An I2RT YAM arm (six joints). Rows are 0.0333 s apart.
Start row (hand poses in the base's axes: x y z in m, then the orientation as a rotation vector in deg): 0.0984, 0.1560, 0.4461, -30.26, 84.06, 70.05
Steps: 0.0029, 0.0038, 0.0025, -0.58, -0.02, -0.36; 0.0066, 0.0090, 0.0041, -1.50, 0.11, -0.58; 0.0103, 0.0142, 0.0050, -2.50, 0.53, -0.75; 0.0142, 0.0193, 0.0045, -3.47, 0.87, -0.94; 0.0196, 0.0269, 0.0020, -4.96, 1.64, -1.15; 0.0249, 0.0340, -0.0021, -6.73, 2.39, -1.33; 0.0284, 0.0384, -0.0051, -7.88, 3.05, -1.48; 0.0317, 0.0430, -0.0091, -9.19, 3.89, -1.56; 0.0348, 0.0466, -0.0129, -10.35, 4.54, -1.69; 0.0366, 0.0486, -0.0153, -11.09, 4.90, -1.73; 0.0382, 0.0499, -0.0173, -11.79, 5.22, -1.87; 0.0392, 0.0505, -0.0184, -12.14, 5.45, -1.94; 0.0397, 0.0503, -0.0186, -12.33, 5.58, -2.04; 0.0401, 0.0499, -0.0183, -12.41, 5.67, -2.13; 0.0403, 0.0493, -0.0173, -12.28, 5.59, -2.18
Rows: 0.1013, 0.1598, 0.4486, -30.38, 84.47, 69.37; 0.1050, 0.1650, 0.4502, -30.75, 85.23, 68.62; 0.1087, 0.1702, 0.4511, -31.06, 86.27, 67.98; 0.1126, 0.1753, 0.4506, -31.38, 87.23, 67.30; 0.1180, 0.1829, 0.4481, -31.79, 88.89, 66.42; 0.1233, 0.1900, 0.4440, -32.42, 90.72, 65.33; 0.1268, 0.1944, 0.4410, -32.71, 92.05, 64.65; 0.1301, 0.1990, 0.4370, -33.06, 93.63, 63.98; 0.1332, 0.2026, 0.4332, -33.37, 94.95, 63.29; 0.1350, 0.2046, 0.4308, -33.64, 95.74, 62.86; 0.1366, 0.2059, 0.4288, -33.81, 96.48, 62.36; 0.1376, 0.2065, 0.4277, -33.86, 96.91, 62.13; 0.1381, 0.2063, 0.4275, -33.84, 97.15, 61.96; 0.1385, 0.2059, 0.4278, -33.77, 97.28, 61.87; 0.1387, 0.2053, 0.4288, -33.68, 97.13, 61.89
